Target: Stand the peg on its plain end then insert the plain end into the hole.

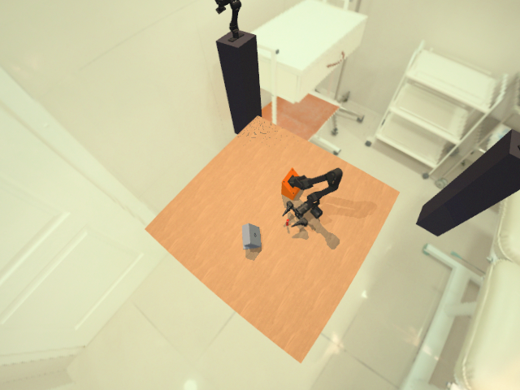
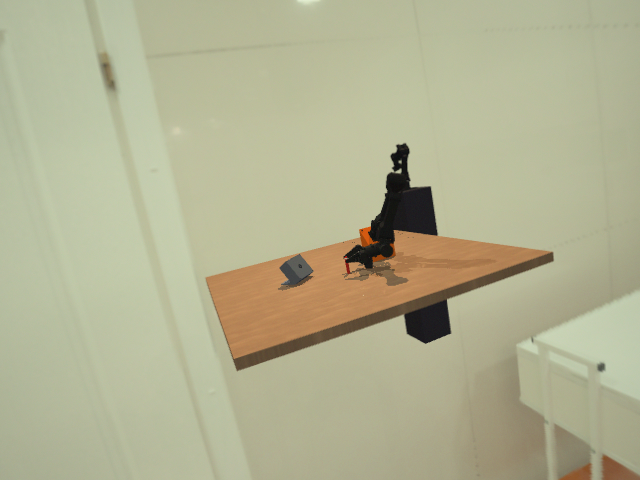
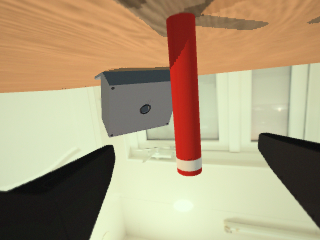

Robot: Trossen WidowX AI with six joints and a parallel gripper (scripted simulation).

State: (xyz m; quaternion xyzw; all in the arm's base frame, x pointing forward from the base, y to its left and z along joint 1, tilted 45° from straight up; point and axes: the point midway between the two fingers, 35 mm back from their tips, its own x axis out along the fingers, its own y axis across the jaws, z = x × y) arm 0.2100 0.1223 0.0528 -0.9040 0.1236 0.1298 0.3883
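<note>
My gripper tip is 10 mm past the red peg and 10 mm above it. From my gripper tip the other things lie so: sloped panel (200 mm ahead, 130 mm to the right, 10 mm below).
</note>
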